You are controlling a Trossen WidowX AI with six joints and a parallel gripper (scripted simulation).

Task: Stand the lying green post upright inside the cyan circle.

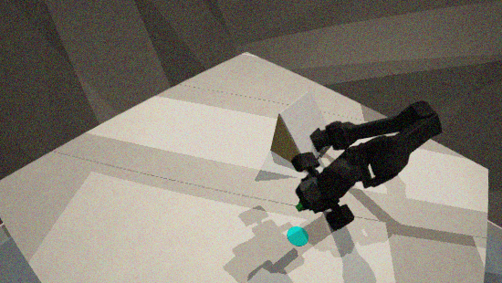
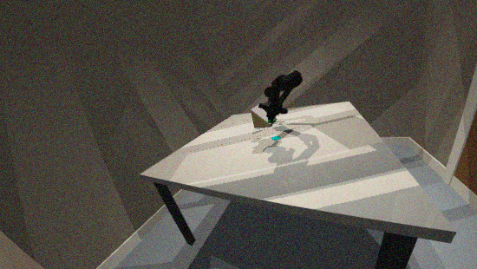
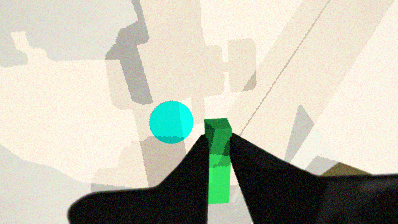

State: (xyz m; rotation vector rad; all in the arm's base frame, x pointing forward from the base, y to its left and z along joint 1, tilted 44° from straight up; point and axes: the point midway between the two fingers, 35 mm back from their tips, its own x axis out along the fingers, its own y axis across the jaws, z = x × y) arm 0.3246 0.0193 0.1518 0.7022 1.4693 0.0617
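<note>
Now: the cyan circle 12 cm below my gripper tip and 2 cm to the left of it. The rest, counted from my gripper tip: green post 2 cm behind, 1 cm to the left.
</note>
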